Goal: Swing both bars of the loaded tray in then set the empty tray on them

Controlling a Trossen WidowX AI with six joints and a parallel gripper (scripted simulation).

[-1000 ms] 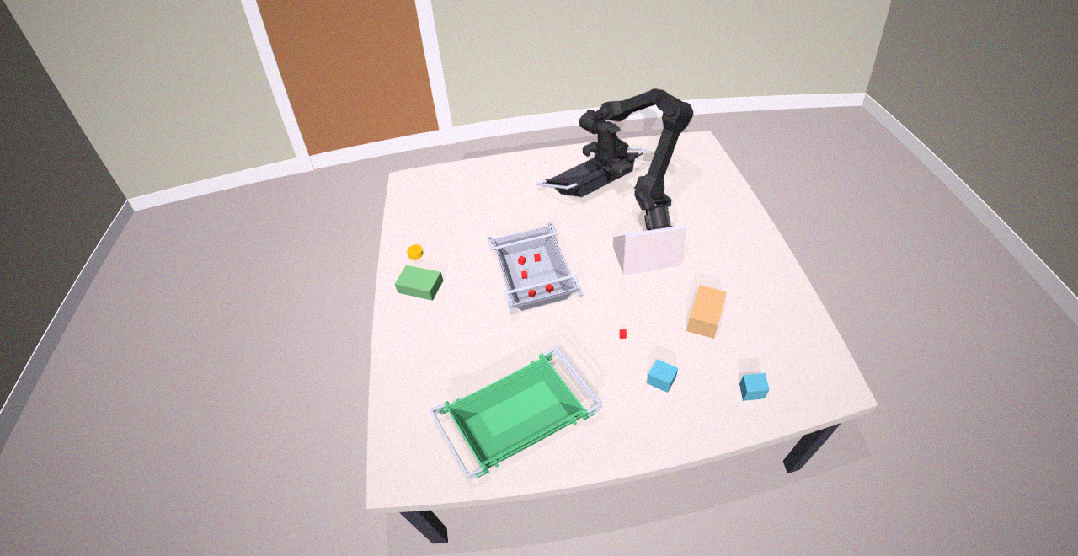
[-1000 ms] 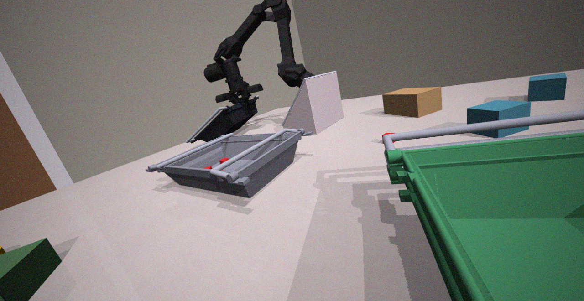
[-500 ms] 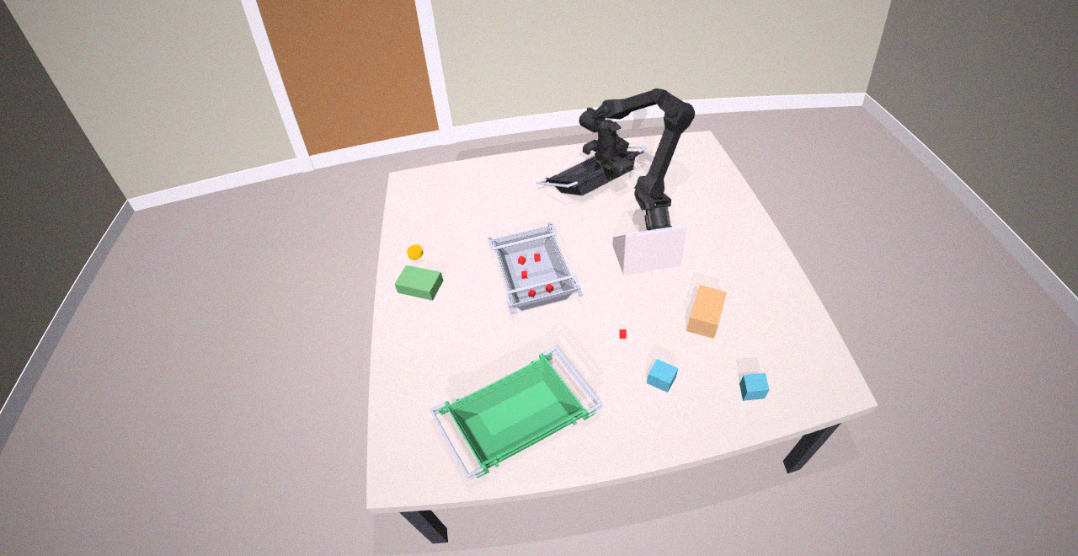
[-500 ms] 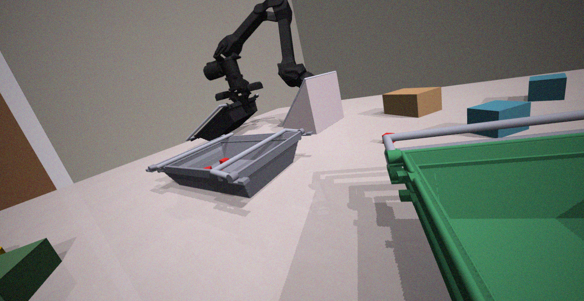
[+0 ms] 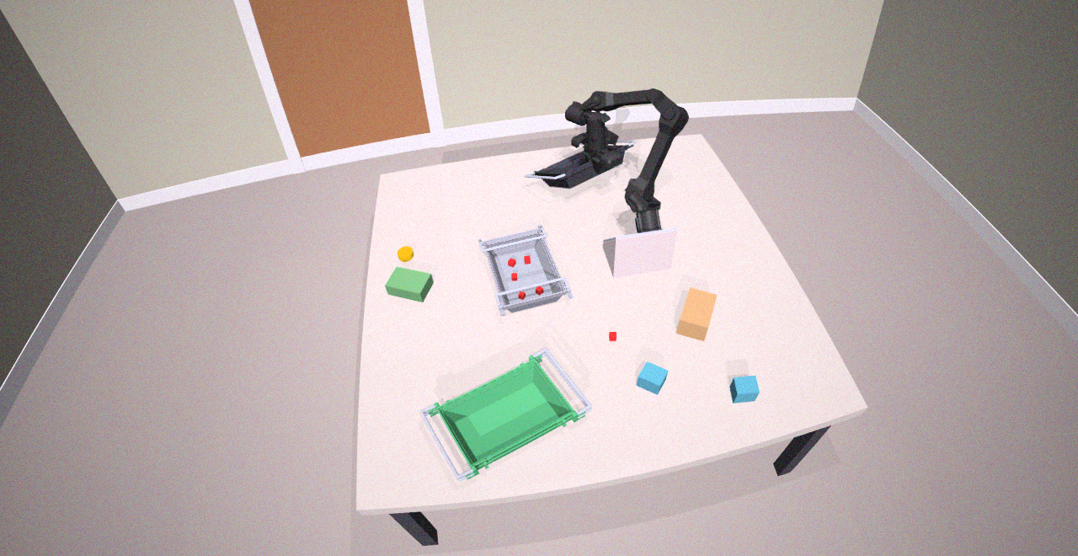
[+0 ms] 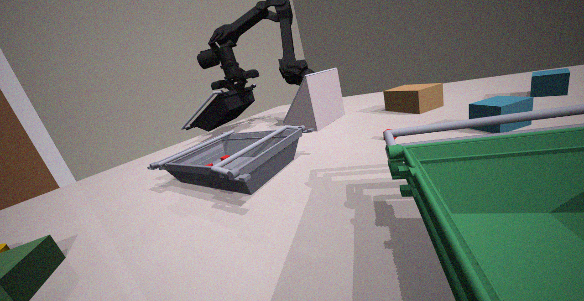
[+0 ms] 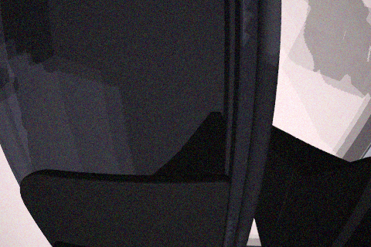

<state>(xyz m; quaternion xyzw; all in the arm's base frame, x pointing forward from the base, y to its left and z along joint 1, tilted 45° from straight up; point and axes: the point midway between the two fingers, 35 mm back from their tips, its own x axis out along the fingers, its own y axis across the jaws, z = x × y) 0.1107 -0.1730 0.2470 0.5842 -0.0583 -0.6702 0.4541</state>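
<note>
Right now my gripper tip is 40 mm short of the black tray and 70 mm to the left of it. The rest, counted from my gripper tip: orange block: 210 mm behind, 540 mm to the left, 90 mm below; red block: 30 mm ahead, 570 mm to the left, 110 mm below; yellow disc: 620 mm ahead, 200 mm to the left, 110 mm below.
</note>
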